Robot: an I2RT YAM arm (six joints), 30 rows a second.
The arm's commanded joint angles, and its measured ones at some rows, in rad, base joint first. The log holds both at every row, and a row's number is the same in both.
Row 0, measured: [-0.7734 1.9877 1.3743 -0.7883 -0.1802 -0.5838]
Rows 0 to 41, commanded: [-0.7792 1.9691 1.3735 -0.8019 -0.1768 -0.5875]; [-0.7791 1.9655 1.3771 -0.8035 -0.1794 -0.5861]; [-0.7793 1.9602 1.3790 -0.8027 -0.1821 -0.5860]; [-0.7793 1.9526 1.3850 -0.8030 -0.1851 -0.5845]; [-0.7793 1.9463 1.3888 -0.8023 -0.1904 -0.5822]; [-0.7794 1.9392 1.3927 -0.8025 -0.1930 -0.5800]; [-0.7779 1.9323 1.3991 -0.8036 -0.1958 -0.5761]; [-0.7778 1.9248 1.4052 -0.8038 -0.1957 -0.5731]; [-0.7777 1.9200 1.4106 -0.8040 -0.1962 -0.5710]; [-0.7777 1.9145 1.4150 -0.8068 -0.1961 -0.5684]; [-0.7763 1.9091 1.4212 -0.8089 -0.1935 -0.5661]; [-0.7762 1.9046 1.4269 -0.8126 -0.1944 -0.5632]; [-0.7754 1.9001 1.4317 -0.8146 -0.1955 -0.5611]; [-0.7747 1.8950 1.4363 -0.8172 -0.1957 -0.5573]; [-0.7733 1.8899 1.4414 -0.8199 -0.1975 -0.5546]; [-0.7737 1.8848 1.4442 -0.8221 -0.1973 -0.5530]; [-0.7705 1.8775 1.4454 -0.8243 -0.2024 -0.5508]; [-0.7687 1.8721 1.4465 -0.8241 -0.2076 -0.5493]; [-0.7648 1.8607 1.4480 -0.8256 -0.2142 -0.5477]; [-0.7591 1.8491 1.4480 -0.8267 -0.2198 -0.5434]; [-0.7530 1.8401 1.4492 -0.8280 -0.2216 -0.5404]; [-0.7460 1.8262 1.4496 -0.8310 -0.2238 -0.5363]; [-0.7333 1.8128 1.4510 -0.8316 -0.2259 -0.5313]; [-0.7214 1.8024 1.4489 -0.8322 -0.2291 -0.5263]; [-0.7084 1.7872 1.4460 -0.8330 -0.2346 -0.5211]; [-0.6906 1.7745 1.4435 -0.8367 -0.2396 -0.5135]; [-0.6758 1.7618 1.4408 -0.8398 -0.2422 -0.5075]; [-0.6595 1.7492 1.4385 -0.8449 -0.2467 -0.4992]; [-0.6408 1.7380 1.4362 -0.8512 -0.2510 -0.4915]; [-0.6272 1.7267 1.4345 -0.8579 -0.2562 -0.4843]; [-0.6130 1.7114 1.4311 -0.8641 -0.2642 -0.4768]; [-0.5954 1.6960 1.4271 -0.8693 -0.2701 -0.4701]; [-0.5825 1.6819 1.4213 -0.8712 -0.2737 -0.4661]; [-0.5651 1.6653 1.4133 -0.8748 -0.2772 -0.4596]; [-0.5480 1.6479 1.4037 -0.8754 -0.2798 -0.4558]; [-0.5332 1.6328 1.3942 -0.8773 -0.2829 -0.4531]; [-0.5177 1.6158 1.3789 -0.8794 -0.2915 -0.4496]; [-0.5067 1.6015 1.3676 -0.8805 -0.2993 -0.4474]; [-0.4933 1.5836 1.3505 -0.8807 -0.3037 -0.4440]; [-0.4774 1.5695 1.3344 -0.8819 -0.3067 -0.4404]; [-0.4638 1.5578 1.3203 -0.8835 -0.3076 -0.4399]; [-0.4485 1.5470 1.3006 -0.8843 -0.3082 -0.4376]
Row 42, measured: [-0.4755 1.5791 1.3380 -0.8623 -0.2775 -0.4629]
